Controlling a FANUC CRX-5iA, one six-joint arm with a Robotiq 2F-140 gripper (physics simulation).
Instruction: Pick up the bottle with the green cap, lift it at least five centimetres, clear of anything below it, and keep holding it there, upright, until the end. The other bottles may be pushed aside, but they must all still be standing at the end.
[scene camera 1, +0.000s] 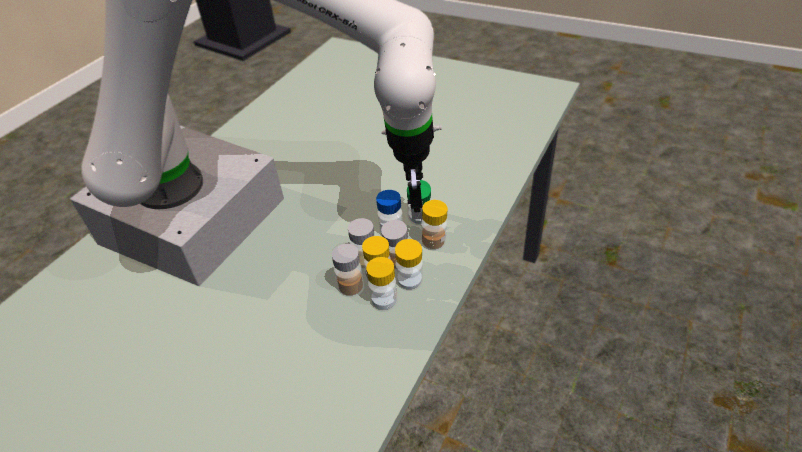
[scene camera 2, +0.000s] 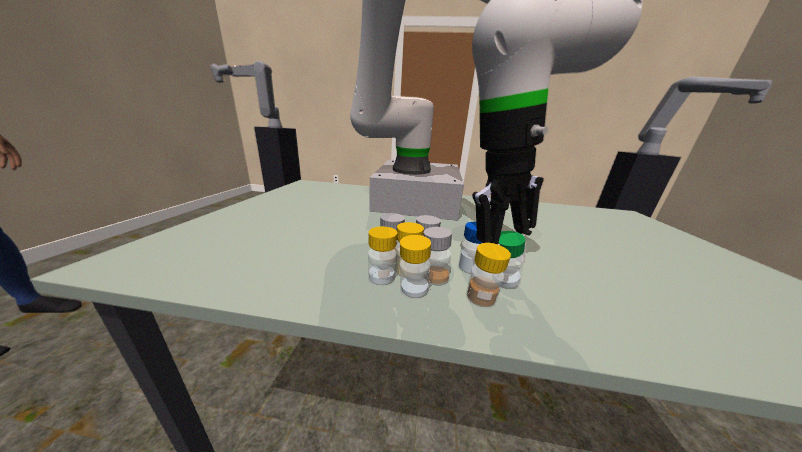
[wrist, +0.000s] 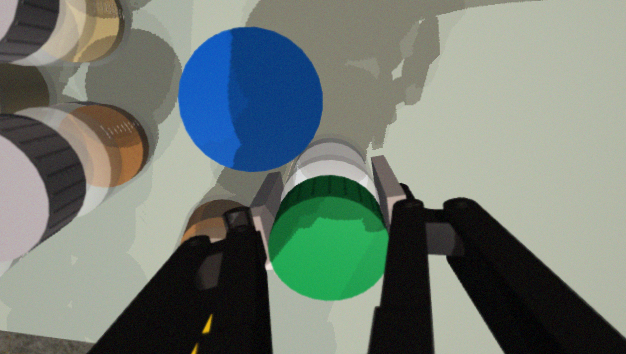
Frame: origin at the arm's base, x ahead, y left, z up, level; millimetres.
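Seen in the pictures: gripper, fingertip midpoint: (scene camera 1: 417, 206) (wrist: 328, 184); arm's base, origin of the base link: (scene camera 1: 169, 186) (scene camera 2: 411, 169).
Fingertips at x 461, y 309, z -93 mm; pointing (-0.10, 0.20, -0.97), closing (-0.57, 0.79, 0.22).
Offsets run from my fingertips to a thing's middle. Level surfaces: height alone.
The green-capped bottle {0 mm left, 6 mm ahead, 14 mm up} (scene camera 1: 421, 189) (scene camera 2: 511, 244) (wrist: 330, 255) stands upright on the table. My gripper (scene camera 1: 416, 211) (scene camera 2: 508, 238) (wrist: 328, 184) points down and is shut on it, with one pad against each side in the wrist view. The blue-capped bottle {63 mm right, 32 mm back, 10 mm up} (scene camera 1: 388, 201) (scene camera 2: 470, 231) (wrist: 250, 100) stands close beside it. A yellow-capped bottle with brown contents {44 mm right, 73 mm ahead, 11 mm up} (scene camera 1: 434, 212) (scene camera 2: 491, 258) (wrist: 209, 220) stands near it on the table-edge side; its cap is hidden behind a finger in the wrist view. The pads' lower ends are hidden in both scene views.
Several grey-capped and yellow-capped bottles stand upright in a group, among them a grey-capped one {138 mm right, 37 mm ahead, 13 mm up} (scene camera 1: 394, 231) (scene camera 2: 436, 238) (wrist: 20, 195) and a yellow-capped one {172 mm right, 91 mm ahead, 12 mm up} (scene camera 1: 408, 252) (scene camera 2: 415, 248). The robot's base block (scene camera 1: 224, 224) (scene camera 2: 415, 196) stands on the table {43 mm down} (scene camera 1: 196, 364) (scene camera 2: 224, 269).
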